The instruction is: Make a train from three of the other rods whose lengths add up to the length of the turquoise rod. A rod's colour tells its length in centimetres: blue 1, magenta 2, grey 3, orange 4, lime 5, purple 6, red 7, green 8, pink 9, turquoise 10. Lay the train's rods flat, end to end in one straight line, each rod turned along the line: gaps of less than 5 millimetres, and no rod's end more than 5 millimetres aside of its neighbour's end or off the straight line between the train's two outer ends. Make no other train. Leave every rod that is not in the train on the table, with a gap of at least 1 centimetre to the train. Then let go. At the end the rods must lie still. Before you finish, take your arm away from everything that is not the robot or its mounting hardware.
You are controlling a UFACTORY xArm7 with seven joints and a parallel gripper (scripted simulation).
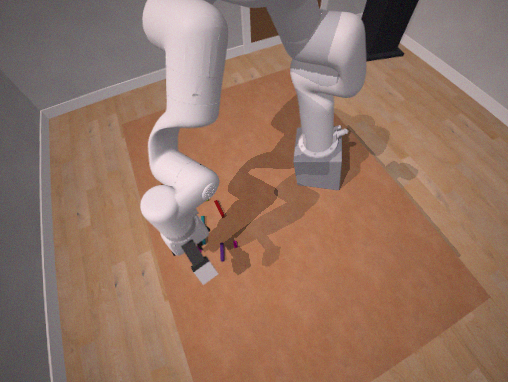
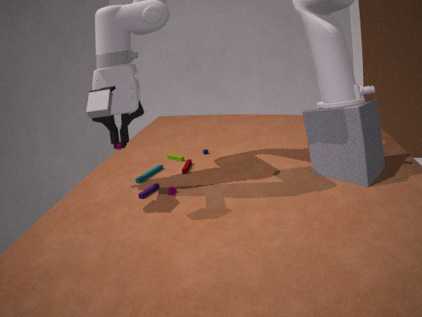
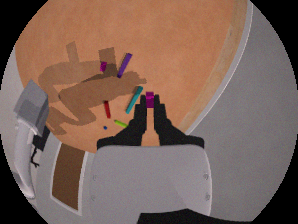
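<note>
Now: the blue rod 80 mm behind my hand, 270 mm to the right of it and 110 mm below it. Also, from my hand: turquoise rod (10 mm behind, 90 mm to the right, 110 mm below); then purple rod (60 mm behind, 110 mm below); then red rod (80 mm behind, 150 mm to the right, 110 mm below).
</note>
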